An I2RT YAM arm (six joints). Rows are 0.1 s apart.
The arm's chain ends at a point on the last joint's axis. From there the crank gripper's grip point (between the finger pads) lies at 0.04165 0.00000 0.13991 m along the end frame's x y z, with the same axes.
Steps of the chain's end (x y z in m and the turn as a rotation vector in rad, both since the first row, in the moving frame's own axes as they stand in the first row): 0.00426, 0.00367, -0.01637, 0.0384, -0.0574, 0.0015; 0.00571, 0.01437, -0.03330, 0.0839, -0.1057, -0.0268; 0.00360, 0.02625, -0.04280, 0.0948, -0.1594, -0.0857; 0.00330, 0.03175, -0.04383, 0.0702, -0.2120, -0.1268; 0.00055, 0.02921, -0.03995, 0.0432, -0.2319, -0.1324; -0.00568, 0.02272, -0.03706, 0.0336, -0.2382, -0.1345; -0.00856, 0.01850, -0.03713, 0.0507, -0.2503, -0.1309; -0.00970, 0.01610, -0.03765, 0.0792, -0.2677, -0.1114; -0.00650, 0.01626, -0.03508, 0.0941, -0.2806, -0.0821; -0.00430, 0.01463, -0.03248, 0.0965, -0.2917, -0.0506; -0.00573, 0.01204, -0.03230, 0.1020, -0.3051, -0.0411; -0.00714, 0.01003, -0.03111, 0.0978, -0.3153, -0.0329
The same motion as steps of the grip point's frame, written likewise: -0.00383, -0.00169, -0.01431, 0.0384, -0.0574, 0.0015; -0.00944, 0.00157, -0.03023, 0.0839, -0.1057, -0.0268; -0.01979, 0.01017, -0.03877, 0.0948, -0.1594, -0.0857; -0.02792, 0.01837, -0.03875, 0.0702, -0.2120, -0.1268; -0.03337, 0.01972, -0.03440, 0.0432, -0.2319, -0.1324; -0.04045, 0.01461, -0.03138, 0.0336, -0.2382, -0.1345; -0.04521, 0.00814, -0.03152, 0.0507, -0.2503, -0.1309; -0.04894, 0.00225, -0.03226, 0.0792, -0.2677, -0.1114; -0.04745, 0.00099, -0.02981, 0.0941, -0.2806, -0.0821; -0.04660, -0.00029, -0.02718, 0.0965, -0.2917, -0.0506; -0.04992, -0.00344, -0.02708, 0.1020, -0.3051, -0.0411; -0.05275, -0.00467, -0.02584, 0.0978, -0.3153, -0.0329
